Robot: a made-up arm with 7 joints.
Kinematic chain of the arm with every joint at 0, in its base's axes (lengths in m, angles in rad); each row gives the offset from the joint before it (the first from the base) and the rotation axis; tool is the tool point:
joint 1: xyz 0 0 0.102 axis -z
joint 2: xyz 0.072 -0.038 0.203 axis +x
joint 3: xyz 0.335 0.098 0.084 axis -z
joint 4: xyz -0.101 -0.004 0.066 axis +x
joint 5: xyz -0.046 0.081 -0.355 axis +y
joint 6: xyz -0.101 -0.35 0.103 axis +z
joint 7: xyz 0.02 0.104 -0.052 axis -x
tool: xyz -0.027 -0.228 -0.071
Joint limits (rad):
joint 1: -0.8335..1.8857
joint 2: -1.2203..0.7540
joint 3: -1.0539..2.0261
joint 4: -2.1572..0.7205
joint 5: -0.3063..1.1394
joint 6: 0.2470..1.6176
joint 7: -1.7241..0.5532
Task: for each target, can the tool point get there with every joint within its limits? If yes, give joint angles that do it. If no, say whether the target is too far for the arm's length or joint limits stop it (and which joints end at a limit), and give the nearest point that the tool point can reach.
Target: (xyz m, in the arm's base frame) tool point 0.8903 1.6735 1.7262
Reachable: no: too far | nearest point 0.3847 0.6819 0.9425 | short by 1.361 m
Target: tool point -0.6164 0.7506 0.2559
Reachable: no: joint limits stop it (at a limit: joint 1, joint 4, joint 5, joint 6, joint 7) | nearest point -0.5377 0.7144 0.2600 | short by 0.087 m
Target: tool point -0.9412 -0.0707 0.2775
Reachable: no: joint limits stop it (at a limit: joint 1, joint 2, joint 5, joint 6, joint 7) | nearest point -0.8937 -0.0894 0.2903 | short by 0.053 m
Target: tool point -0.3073 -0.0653 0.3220
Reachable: yes | joints 1.0509 0.4058 0.3977 -0.9245 0.6877 1.1667 -0.8377
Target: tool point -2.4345 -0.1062 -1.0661
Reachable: no: too far | nearest point -0.8296 -0.2919 0.0408 | short by 1.958 m
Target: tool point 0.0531 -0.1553 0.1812
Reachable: yes | joints -0.1914 -1.0695 1.0127 0.0977 0.1033 0.6807 0.3806
